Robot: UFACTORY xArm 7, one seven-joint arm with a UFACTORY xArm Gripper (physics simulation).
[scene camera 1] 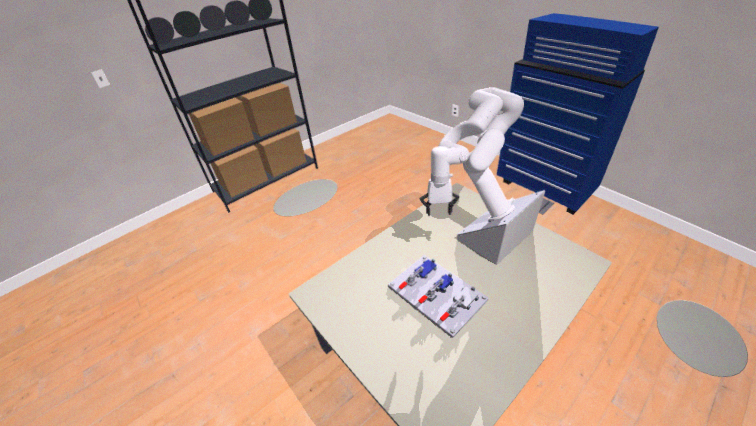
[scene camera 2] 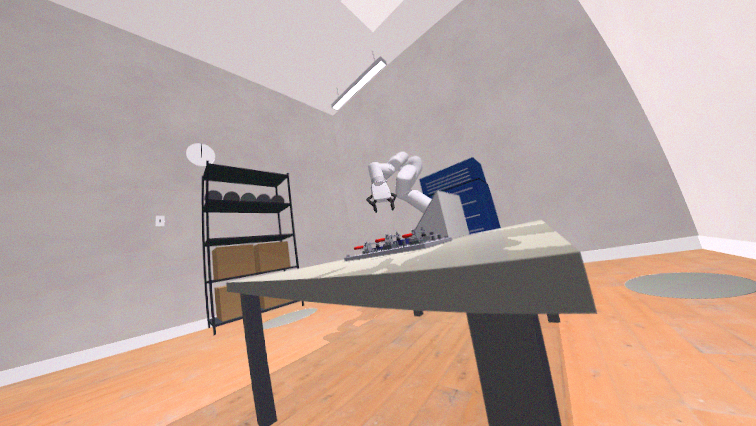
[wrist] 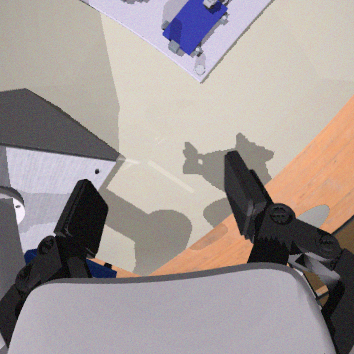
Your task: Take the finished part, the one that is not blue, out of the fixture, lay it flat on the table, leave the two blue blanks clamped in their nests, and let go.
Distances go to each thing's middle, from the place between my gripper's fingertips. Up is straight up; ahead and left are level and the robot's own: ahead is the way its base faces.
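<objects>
Relative to the fixture plate (scene camera 1: 433,310), my hand is 180 mm to the right of it, 190 mm short of it and 200 mm above it.
</objects>
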